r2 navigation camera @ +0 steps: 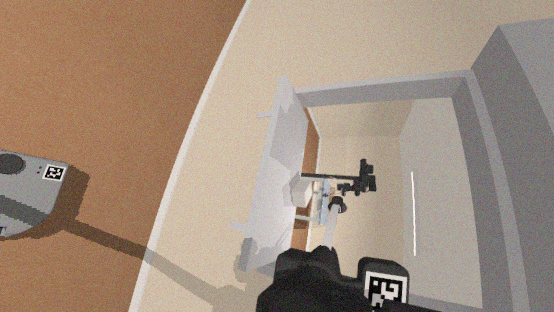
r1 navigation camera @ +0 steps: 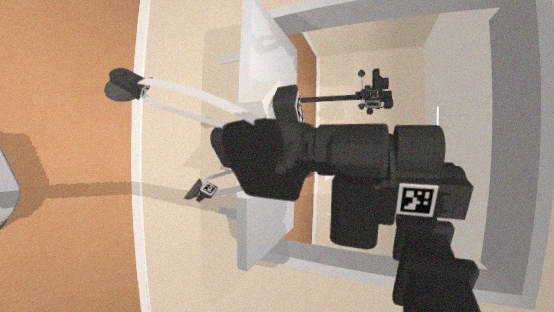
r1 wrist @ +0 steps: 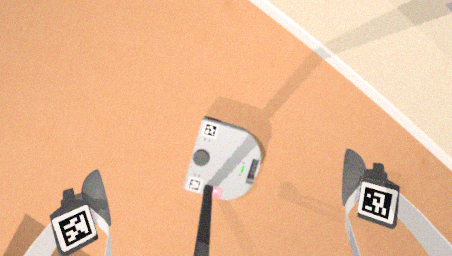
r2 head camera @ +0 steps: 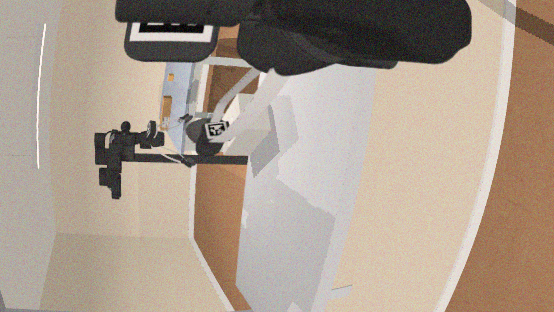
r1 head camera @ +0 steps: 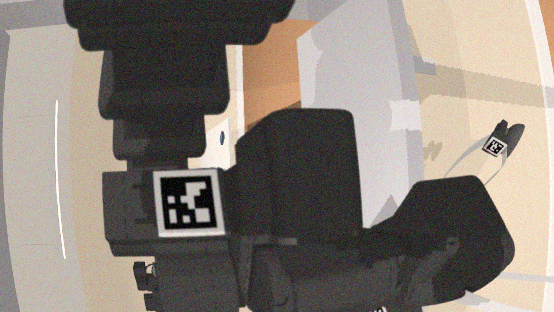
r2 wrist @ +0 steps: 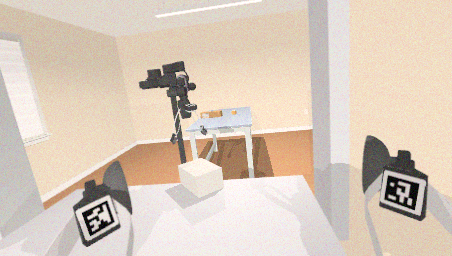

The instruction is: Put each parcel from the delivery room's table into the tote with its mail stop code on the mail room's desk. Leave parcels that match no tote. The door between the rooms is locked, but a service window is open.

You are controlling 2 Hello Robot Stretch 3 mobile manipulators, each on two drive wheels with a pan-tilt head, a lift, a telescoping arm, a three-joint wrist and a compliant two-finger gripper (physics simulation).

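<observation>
A white box-shaped parcel (r2 wrist: 201, 177) (r2 head camera: 250, 135) (r2 navigation camera: 302, 192) stands on the service window's sill (r2 wrist: 280, 215) (r2 head camera: 300, 240) (r2 navigation camera: 287, 140); no code is readable on it. r1's gripper (r1 wrist: 225, 192) (r1 navigation camera: 159, 137) is open and empty, on its own side of the wall, below and in front of the sill. r2's gripper (r2 wrist: 246, 176) (r2 head camera: 204, 137) is open and empty, above the sill, facing the parcel from the mail room side, with the parcel ahead between its fingers' lines. An orange-brown parcel (r2 wrist: 214, 114) and a small orange one (r2 wrist: 233, 112) lie on the delivery room's table (r2 wrist: 242, 120). The totes do not show.
r1 (r2 wrist: 172, 85) (r2 navigation camera: 367, 177) stands beyond the window, left of the delivery table in r2's wrist view. r2 (r1 navigation camera: 372, 95) shows through the opening in r1's navigation view. The window frame (r2 navigation camera: 380, 91) (r1 navigation camera: 400, 15) surrounds the opening. r1's base (r1 wrist: 227, 160) is below its gripper.
</observation>
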